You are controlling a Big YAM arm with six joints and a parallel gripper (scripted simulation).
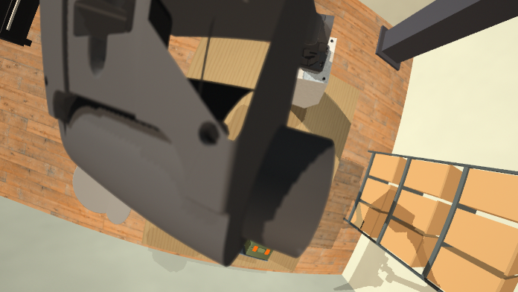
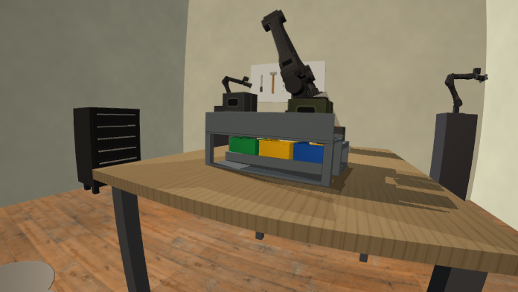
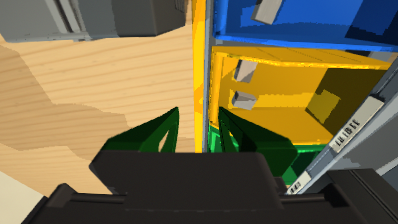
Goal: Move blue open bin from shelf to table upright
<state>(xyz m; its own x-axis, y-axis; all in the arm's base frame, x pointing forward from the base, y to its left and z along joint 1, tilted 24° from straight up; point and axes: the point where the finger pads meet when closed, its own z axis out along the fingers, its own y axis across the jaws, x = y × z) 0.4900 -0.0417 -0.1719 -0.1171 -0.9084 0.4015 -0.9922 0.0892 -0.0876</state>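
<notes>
Now: the yellow rod 30 mm below my hand. Round my hand: grey case 120 mm to the left, 30 mm behind, 20 mm below; then yellow bin 100 mm ahead, 40 mm below, 10 mm to the right; then blue open bin 120 mm ahead, 100 mm to the left, 40 mm below.
</notes>
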